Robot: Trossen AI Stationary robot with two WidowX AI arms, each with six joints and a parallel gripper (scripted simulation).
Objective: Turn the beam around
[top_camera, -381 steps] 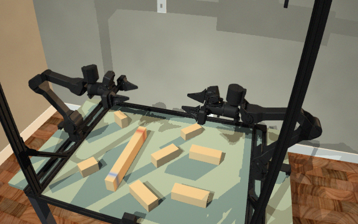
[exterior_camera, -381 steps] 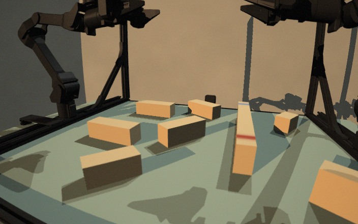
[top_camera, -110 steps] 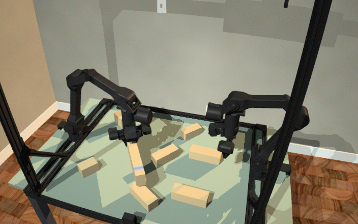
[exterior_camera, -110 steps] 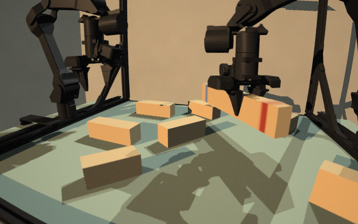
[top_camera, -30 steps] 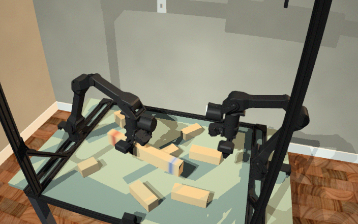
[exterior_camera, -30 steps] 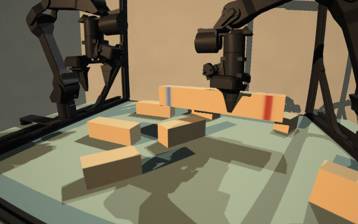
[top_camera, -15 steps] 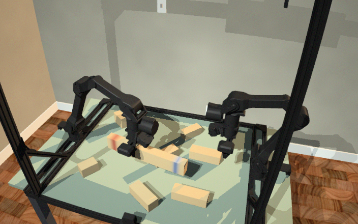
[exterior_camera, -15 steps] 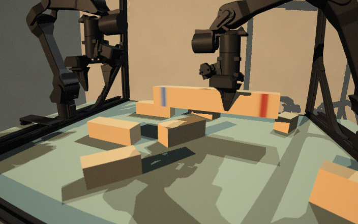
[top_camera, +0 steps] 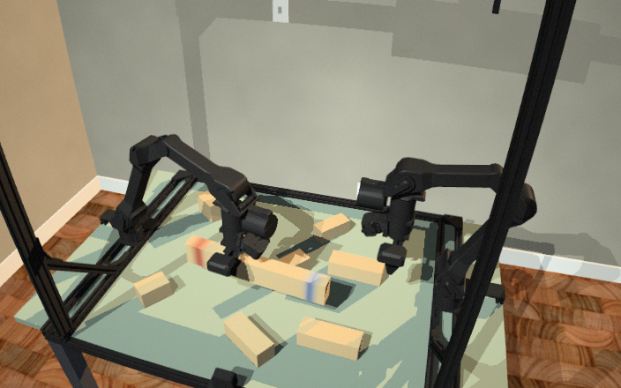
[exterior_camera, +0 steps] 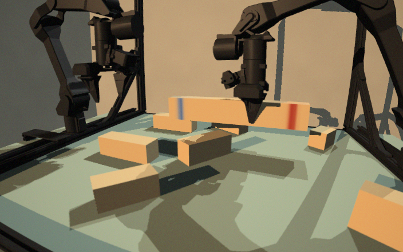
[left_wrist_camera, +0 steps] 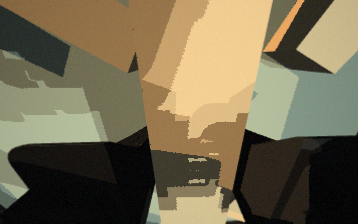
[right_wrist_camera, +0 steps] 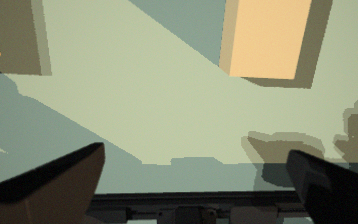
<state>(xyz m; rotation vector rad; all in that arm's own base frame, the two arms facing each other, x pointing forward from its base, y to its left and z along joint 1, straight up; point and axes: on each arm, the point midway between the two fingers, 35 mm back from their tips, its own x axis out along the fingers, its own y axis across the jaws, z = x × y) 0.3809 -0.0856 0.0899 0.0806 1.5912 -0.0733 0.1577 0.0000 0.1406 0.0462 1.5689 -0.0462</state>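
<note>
Right now the beam is 5 cm to the right of my left hand and 1 cm below it.
</note>
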